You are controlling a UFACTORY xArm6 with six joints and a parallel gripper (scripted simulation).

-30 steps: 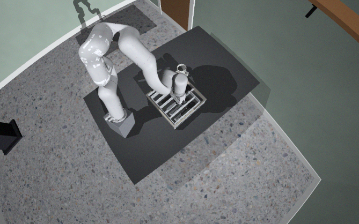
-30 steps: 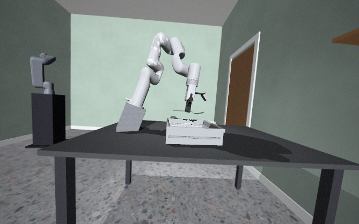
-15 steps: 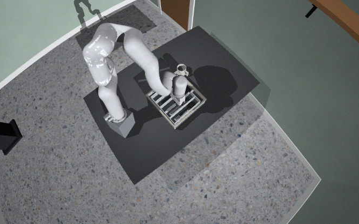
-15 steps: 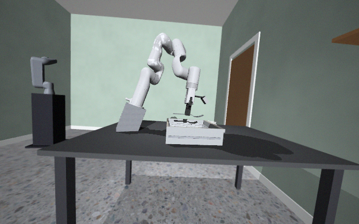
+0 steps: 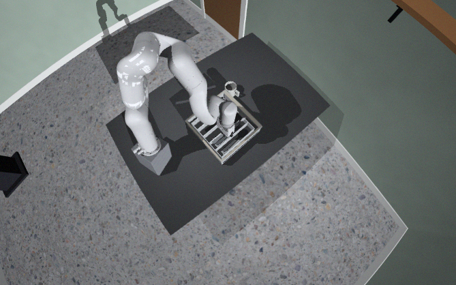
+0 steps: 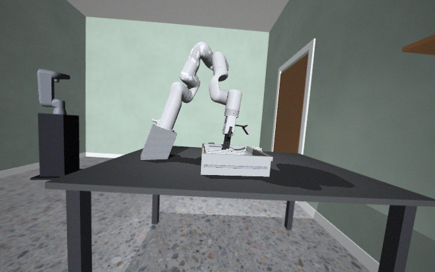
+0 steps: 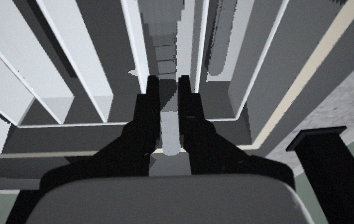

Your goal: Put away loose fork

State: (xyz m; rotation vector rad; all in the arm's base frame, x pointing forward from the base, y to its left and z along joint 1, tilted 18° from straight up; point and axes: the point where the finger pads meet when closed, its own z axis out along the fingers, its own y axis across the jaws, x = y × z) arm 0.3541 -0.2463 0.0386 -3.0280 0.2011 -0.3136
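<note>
The tray is 4 cm ahead of my hand, 5 cm to the left of it and 8 cm below it. Also, from my hand: white mug: 28 cm ahead, 20 cm to the left, 9 cm below.
</note>
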